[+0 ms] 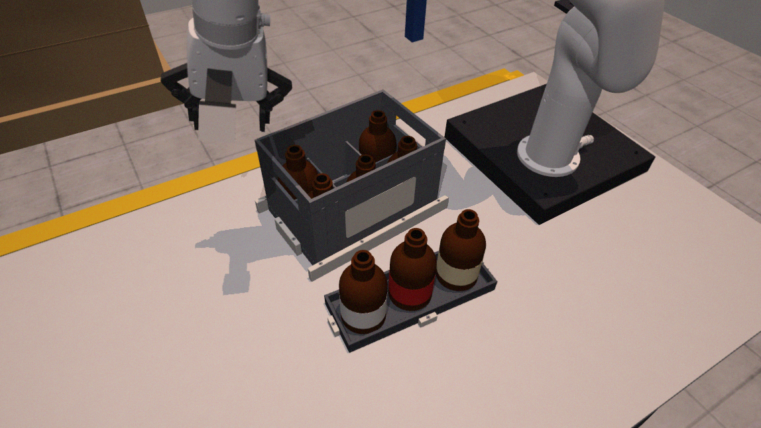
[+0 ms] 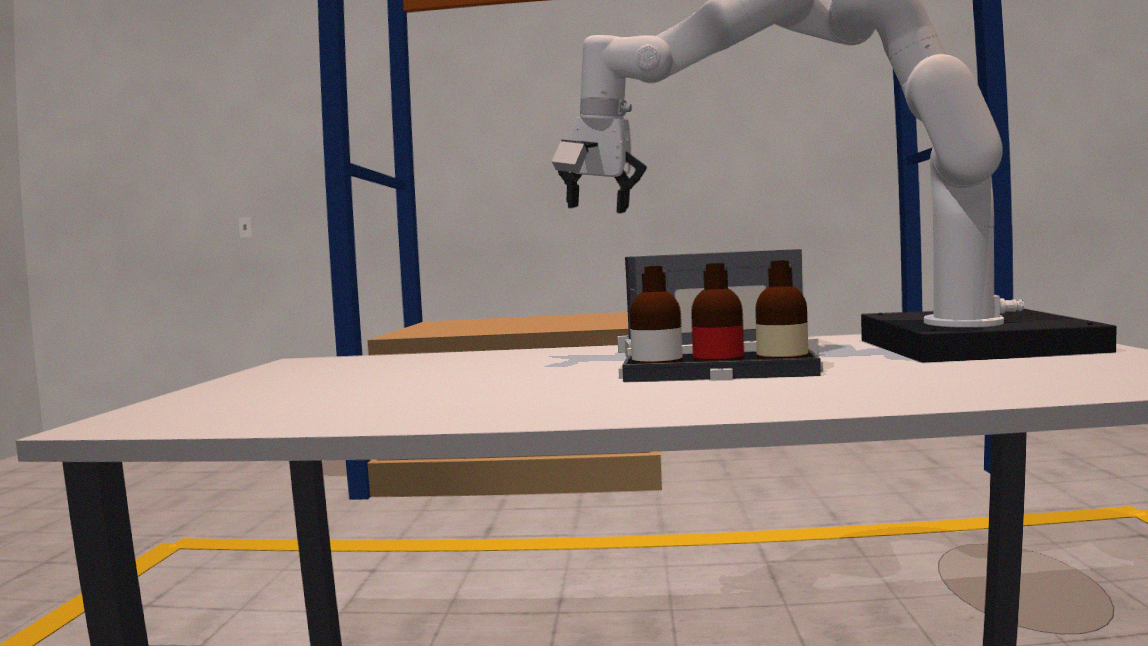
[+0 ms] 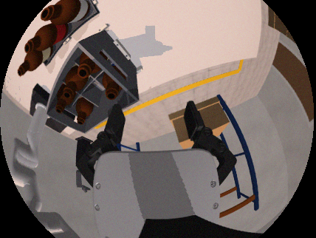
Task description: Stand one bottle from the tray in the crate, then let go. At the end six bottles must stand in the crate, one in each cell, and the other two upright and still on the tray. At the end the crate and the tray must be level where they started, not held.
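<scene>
The dark tray lies 260 mm below my hand, 230 mm to the left of it and 200 mm behind it. From my hand the other things lie so: dark grey crate 190 mm below, 190 mm behind.
</scene>
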